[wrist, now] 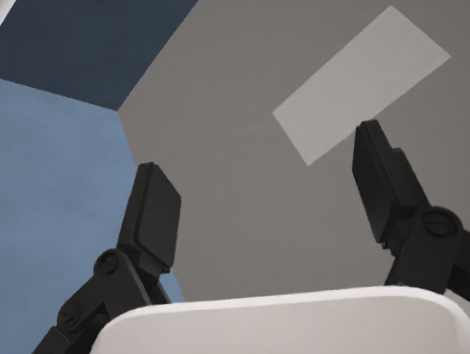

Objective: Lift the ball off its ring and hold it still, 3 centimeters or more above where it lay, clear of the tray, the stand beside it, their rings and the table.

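Places are measured from the arm's base along level axes (x down, y right, z back), in metres.
Pixels of known places: gripper, fingertip midpoint: [256, 163].
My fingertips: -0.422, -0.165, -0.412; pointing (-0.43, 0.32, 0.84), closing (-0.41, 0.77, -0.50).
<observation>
Behind a point stands the place of what it marks, as x, y, z.
My gripper [256, 163] {-0.422, -0.165, -0.412} is open, with its two black fingers wide apart and nothing between them. The left finger stands at the lower left of the wrist view and the right finger at the right. The ball, its ring, the tray, the stand and the table do not show in this view, so where the gripper is relative to them cannot be told.
A large grey flat surface [240, 210] fills the middle, bearing a pale rectangular panel [360, 85] at the upper right. A light blue wall [55, 175] is at the left, and a dark blue one [95, 45] at the upper left. The gripper's white housing [280, 325] {-0.377, -0.171, -0.469} crosses the bottom.
</observation>
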